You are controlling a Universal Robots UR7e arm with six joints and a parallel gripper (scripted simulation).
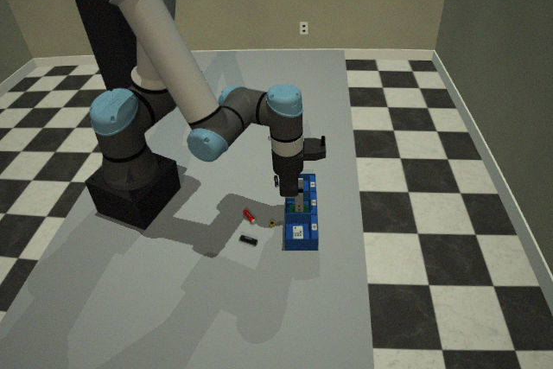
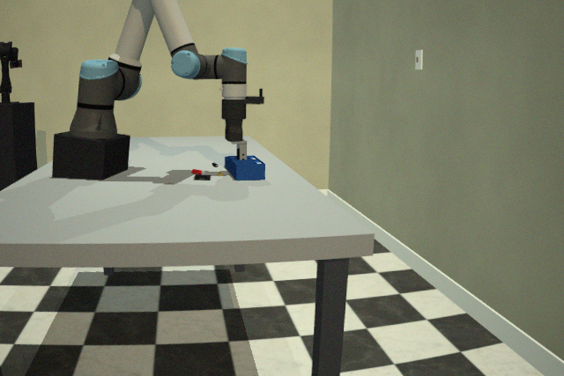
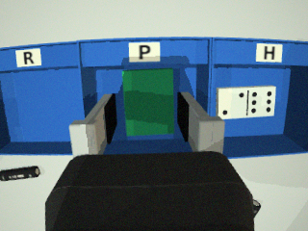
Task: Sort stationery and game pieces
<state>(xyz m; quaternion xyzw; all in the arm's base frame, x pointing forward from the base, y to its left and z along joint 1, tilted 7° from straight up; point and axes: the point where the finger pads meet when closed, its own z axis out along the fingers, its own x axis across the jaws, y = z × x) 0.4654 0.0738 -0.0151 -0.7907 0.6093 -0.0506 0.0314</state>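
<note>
My hand is 30 mm above the blue bin row and 10 mm short of it. Also, from my hand: yellow ring (60 mm to the right, 60 mm behind, 50 mm below); green block (40 mm below); white domino (80 mm to the right, 40 mm below, 20 mm ahead).
</note>
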